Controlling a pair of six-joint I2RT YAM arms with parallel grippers.
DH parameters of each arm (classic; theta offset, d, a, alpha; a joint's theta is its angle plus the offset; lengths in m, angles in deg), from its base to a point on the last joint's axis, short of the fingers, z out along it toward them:
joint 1: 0 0.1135 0.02 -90
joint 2: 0 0 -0.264 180
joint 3: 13.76 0 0.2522 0
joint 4: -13.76 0 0.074 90
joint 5: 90 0 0 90
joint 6: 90 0.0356 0 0
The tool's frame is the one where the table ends.
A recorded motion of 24 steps. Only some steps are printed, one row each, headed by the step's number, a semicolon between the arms.
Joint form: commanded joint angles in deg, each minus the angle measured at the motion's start. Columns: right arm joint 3, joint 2, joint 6, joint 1, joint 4, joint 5; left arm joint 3, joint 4, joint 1, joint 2, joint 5, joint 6.
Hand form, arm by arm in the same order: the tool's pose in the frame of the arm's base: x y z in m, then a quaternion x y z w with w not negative. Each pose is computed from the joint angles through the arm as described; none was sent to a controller.
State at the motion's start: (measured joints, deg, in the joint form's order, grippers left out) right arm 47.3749 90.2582 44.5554 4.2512 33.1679 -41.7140; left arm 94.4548 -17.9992 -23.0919 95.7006 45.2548 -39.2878
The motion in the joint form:
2: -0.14 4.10 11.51 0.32 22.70 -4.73; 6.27 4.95 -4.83 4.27 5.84 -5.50
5: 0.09 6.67 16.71 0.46 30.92 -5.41; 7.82 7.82 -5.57 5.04 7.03 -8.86
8: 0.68 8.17 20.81 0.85 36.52 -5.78; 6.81 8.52 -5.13 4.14 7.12 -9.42
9: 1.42 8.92 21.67 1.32 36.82 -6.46; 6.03 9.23 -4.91 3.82 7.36 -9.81
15: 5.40 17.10 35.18 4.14 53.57 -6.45; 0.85 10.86 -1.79 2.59 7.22 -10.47
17: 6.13 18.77 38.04 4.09 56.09 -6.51; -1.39 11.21 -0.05 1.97 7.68 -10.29
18: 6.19 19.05 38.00 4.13 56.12 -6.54; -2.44 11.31 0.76 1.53 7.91 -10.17
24: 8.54 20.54 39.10 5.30 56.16 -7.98; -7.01 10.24 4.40 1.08 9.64 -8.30
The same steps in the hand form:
2: 0.3449 0.0535 0.2530 -0.00960 0.66898 0.57371 0.47248; 0.3440 -0.2137 0.4162 0.16457 0.73470 -0.60599 0.25674
5: 0.3484 0.0549 0.2532 -0.01311 0.64337 0.59993 0.47537; 0.3438 -0.2200 0.4250 0.16783 0.71959 -0.62534 0.25095
8: 0.3499 0.0576 0.2567 -0.01830 0.62284 0.62102 0.47548; 0.3420 -0.2156 0.4263 0.16427 0.71818 -0.62689 0.25344
9: 0.3523 0.0610 0.2565 -0.02216 0.62260 0.62798 0.46638; 0.3419 -0.2139 0.4250 0.16274 0.71746 -0.62842 0.25270
15: 0.3645 0.0806 0.2526 -0.03266 0.56696 0.69753 0.43696; 0.3510 -0.1939 0.4051 0.12901 0.73273 -0.61867 0.25242
17: 0.3676 0.0807 0.2494 -0.02747 0.56058 0.70888 0.42718; 0.3546 -0.1825 0.3964 0.11643 0.73891 -0.61390 0.25217
18: 0.3683 0.0811 0.2479 -0.02700 0.56152 0.70880 0.42610; 0.3554 -0.1768 0.3932 0.11116 0.74127 -0.61183 0.25263
24: 0.3739 0.0904 0.2493 -0.04189 0.56152 0.71792 0.40931; 0.3629 -0.1535 0.3673 0.08711 0.75956 -0.59870 0.23882

